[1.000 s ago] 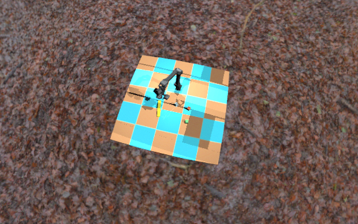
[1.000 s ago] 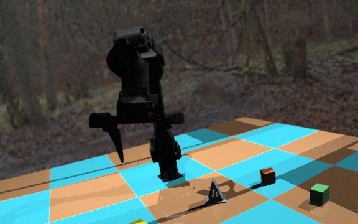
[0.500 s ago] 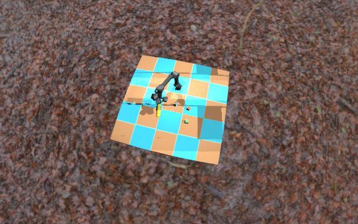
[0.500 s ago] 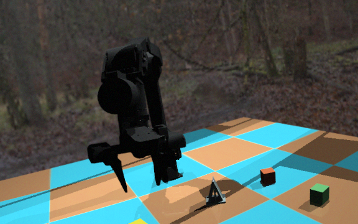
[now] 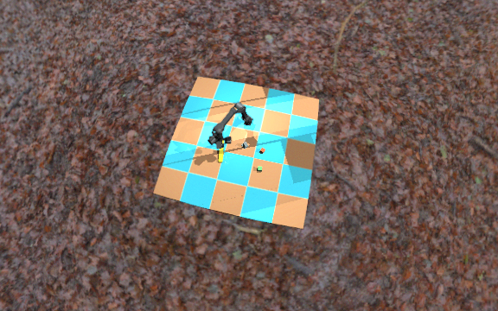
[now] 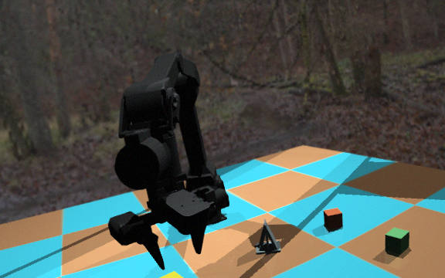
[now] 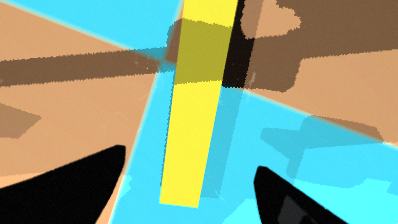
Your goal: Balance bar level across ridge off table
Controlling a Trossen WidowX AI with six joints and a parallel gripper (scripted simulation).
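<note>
The yellow bar is 70 mm below my gripper tip, 30 mm ahead of it and 10 mm to the left of it. Also, from my gripper tip: red cube: 360 mm to the left, 60 mm below, 50 mm behind; then green cube: 370 mm to the left, 120 mm ahead, 60 mm below.
</note>
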